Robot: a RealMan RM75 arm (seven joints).
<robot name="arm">
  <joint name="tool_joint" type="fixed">
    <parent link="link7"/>
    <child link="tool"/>
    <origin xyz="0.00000 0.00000 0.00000"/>
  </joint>
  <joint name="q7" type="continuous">
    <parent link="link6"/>
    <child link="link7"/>
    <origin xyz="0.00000 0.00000 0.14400"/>
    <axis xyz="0 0 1"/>
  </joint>
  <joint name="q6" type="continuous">
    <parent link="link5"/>
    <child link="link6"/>
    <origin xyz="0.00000 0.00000 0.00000"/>
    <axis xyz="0 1 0"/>
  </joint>
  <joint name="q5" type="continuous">
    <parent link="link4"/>
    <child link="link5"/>
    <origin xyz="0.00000 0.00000 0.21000"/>
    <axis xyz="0 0 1"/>
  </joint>
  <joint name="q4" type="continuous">
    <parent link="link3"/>
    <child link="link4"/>
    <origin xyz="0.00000 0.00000 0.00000"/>
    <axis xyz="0 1 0"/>
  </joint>
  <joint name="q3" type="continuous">
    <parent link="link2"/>
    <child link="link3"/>
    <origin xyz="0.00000 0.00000 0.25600"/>
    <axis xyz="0 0 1"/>
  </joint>
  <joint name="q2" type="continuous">
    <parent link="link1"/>
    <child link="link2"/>
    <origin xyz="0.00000 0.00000 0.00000"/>
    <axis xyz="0 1 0"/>
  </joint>
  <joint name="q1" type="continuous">
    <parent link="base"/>
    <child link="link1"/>
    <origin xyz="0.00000 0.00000 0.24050"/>
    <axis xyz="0 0 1"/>
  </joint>
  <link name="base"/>
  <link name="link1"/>
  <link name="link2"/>
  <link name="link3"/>
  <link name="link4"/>
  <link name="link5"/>
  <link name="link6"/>
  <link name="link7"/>
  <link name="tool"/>
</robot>
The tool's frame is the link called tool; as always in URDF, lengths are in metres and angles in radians. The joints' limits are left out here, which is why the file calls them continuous.
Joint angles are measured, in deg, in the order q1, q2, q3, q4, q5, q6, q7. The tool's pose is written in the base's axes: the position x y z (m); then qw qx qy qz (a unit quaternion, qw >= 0). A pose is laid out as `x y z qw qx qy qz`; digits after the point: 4 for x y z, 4 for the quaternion.
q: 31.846 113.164 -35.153 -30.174 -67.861 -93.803 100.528
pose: 0.2265 0.3688 0.1228 0.1601 -0.7028 0.3044 0.6228
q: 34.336 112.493 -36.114 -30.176 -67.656 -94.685 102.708
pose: 0.2086 0.3771 0.1248 0.1277 -0.7118 0.2958 0.6241
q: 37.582 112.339 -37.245 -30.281 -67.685 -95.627 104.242
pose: 0.1841 0.3862 0.1224 0.0903 -0.7245 0.2803 0.6232
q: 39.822 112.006 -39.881 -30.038 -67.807 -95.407 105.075
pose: 0.1668 0.3929 0.1154 0.0627 -0.7404 0.2762 0.6096
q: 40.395 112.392 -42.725 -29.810 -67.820 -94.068 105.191
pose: 0.1607 0.3954 0.1032 0.0509 -0.7494 0.2858 0.5950
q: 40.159 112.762 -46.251 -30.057 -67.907 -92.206 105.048
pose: 0.1591 0.3959 0.0898 0.0462 -0.7611 0.2979 0.5744
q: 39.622 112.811 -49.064 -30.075 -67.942 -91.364 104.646
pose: 0.1606 0.3939 0.0803 0.0422 -0.7712 0.3047 0.5573
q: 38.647 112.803 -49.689 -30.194 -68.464 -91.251 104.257
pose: 0.1669 0.3906 0.0774 0.0461 -0.7748 0.3095 0.5493
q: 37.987 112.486 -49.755 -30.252 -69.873 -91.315 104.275
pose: 0.1730 0.3882 0.0762 0.0489 -0.7809 0.3148 0.5374
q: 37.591 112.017 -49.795 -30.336 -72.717 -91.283 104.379
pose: 0.1792 0.3862 0.0730 0.0504 -0.7936 0.3211 0.5144
